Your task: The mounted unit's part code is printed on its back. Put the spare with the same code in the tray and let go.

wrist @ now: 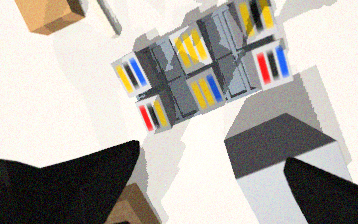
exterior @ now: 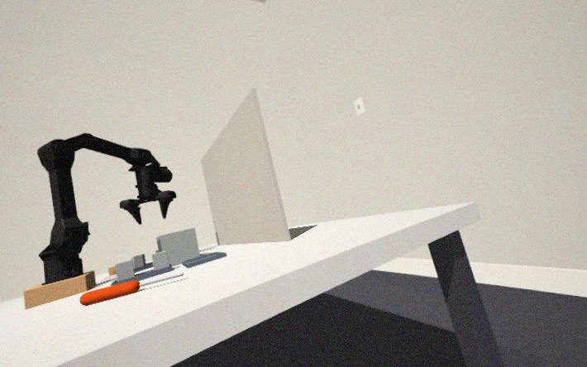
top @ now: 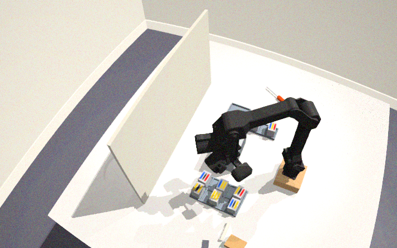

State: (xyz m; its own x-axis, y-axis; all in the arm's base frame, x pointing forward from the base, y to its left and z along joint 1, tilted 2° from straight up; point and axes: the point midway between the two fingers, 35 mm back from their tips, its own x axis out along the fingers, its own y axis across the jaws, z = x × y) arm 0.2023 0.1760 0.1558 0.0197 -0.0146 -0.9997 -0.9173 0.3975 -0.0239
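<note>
Now: gripper tip 120 mm above the grey spare, 60 mm past it and 10 mm to the right of it. From my gripper tip the other things lie so: white stick (170 mm to the left, 160 mm below, 100 mm behind); then grey mounted unit (130 mm to the right, 110 mm below, 70 mm ahead); then tan block (200 mm to the left, 160 mm behind, 150 mm below).
</note>
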